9 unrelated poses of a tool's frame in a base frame.
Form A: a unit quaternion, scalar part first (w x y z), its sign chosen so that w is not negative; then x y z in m.
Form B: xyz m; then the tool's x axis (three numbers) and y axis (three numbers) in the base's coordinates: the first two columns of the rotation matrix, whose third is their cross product. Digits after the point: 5 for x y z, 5 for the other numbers.
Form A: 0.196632 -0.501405 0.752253 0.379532 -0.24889 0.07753 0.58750
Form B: -0.24889 0.07753 0.58750 -0.41986 -0.60511 -0.67643 -0.90362 0.20910 0.37382
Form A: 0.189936 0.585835 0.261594 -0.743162 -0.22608 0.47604 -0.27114
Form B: -0.22608 0.47604 -0.27114 -0.24144 0.02420 -0.97011 0.58881 -0.79099 -0.16627
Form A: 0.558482 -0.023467 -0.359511 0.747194 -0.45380 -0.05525 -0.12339
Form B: -0.45380 -0.05525 -0.12339 -0.37509 0.85146 0.36649 -0.81772 -0.11770 -0.56346
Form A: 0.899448 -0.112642 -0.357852 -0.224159 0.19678 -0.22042 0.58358
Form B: 0.19678 -0.22042 0.58358 0.64339 -0.32262 0.69424 0.48386 0.87413 -0.04220
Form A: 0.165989 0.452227 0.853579 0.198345 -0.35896 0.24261 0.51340
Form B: -0.35896 0.24261 0.51340 -0.53588 0.83787 -0.10398 0.70618 0.51230 0.48874
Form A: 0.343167 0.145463 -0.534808 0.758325 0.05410 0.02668 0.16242
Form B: 0.05410 0.02668 0.16242 -0.72215 0.36487 0.58767 -0.67605 -0.19243 -0.71128
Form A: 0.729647 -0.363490 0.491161 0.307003 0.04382 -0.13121 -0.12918
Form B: 0.04382 -0.13121 -0.12918 0.32902 0.09094 -0.93993 -0.80507 0.54725 -0.22886
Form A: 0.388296 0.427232 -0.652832 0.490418 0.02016 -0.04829 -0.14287
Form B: 0.02016 -0.04829 -0.14287 -0.33340 -0.17697 0.92603 -0.93868 0.15393 -0.30854
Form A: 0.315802 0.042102 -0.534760 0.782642 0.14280 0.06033 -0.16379
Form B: 0.14280 0.06033 -0.16379 -0.79699 0.44929 0.40366 -0.53935 -0.22860 -0.81046
